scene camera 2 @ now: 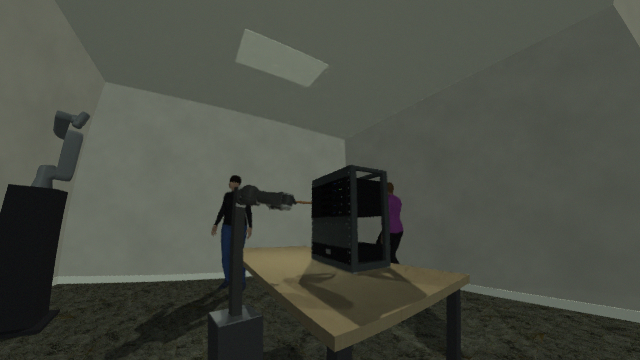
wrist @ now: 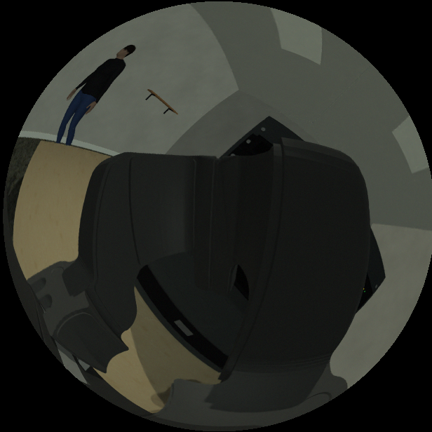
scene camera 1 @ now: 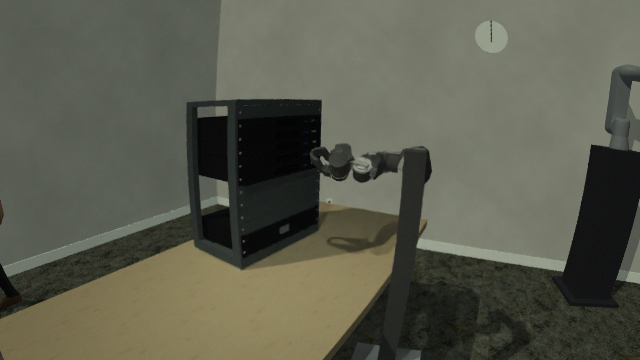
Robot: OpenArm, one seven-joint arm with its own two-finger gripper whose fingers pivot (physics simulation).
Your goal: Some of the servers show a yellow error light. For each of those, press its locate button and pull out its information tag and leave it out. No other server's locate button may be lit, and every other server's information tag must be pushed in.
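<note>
The rack stands on the table with several black servers in its upper part. In scene camera 1, small blue lights show at their right end, beside green and yellowish ones. Which yellowish light is an error light, and which locate buttons are lit, is too small to tell. No information tag can be made out. My gripper is shut and empty, in front of the servers' right end near the lower ones. In the wrist view its fingers hide most of the rack; tiny lights show at the right.
The wooden table lies below. A grey blank panel and a black unit with a pale label fill the rack's lower part. A person in black and one in purple stand beyond. A wall shelf hangs behind.
</note>
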